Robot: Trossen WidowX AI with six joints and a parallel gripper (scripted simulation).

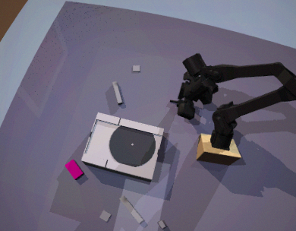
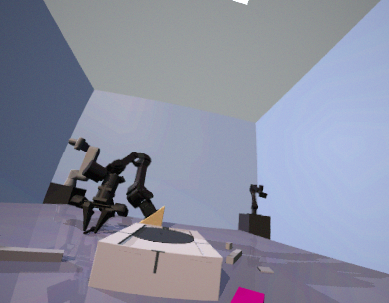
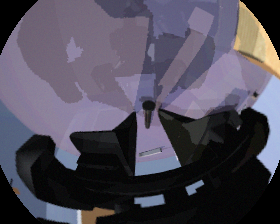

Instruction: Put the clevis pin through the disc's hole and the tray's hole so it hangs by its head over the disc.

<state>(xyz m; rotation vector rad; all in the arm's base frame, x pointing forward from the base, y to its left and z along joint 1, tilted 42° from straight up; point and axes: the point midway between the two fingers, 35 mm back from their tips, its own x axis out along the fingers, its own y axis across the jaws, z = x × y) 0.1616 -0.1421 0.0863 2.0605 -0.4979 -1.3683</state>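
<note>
Now: gripper tip 23 cm to the right of the dark aluminium disc, 13 cm short of it and 5 cm below it. Round my gripper tip: clevis pin 1 cm ahead; then grey bar 44 cm to the left, 8 cm ahead, 1 cm above; then rimmed tray 24 cm to the left, 16 cm ahead, 4 cm above.
</note>
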